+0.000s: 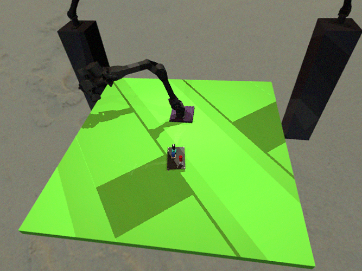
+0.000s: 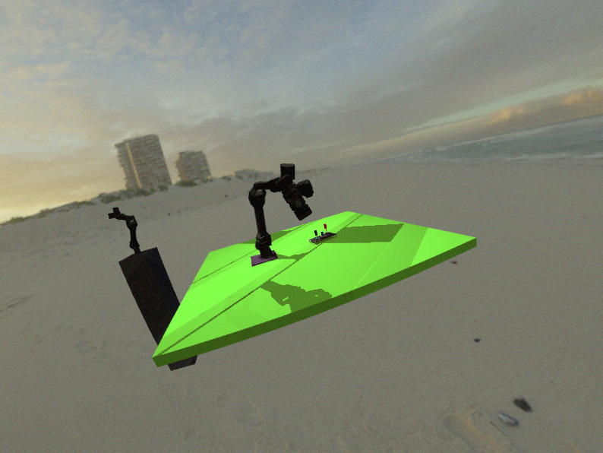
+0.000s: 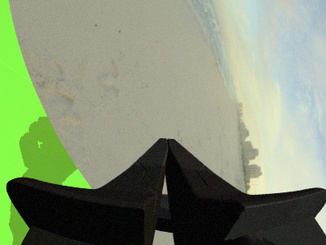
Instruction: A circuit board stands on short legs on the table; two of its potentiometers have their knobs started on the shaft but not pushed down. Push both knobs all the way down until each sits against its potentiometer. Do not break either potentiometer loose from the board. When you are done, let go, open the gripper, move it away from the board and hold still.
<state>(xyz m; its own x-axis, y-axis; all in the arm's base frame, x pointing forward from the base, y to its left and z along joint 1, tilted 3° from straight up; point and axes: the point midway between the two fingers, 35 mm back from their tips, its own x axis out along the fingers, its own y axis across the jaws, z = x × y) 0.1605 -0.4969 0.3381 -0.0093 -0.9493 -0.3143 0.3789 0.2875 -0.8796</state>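
My gripper tip is now 160 mm short of the green potentiometer, 560 mm to the right of it and 260 mm above it. Round my gripper tip: red knob (250 mm ahead, 620 mm to the left, 240 mm below).
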